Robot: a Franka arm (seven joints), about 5 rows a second.
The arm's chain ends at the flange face. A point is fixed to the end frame.
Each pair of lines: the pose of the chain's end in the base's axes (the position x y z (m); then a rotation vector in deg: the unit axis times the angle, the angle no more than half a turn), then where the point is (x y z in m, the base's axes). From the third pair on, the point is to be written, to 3 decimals.
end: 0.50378 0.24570 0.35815 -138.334 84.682 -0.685
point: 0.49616 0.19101 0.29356
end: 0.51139 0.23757 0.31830 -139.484 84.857 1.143
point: 0.50247 0.18249 0.25422
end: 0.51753 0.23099 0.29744 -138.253 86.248 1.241
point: 0.507 0.177 0.233
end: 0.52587 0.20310 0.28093 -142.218 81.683 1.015
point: 0.520 0.147 0.218
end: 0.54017 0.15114 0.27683 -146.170 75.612 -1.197
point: 0.541 0.093 0.215
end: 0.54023 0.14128 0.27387 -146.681 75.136 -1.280
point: 0.541 0.083 0.212
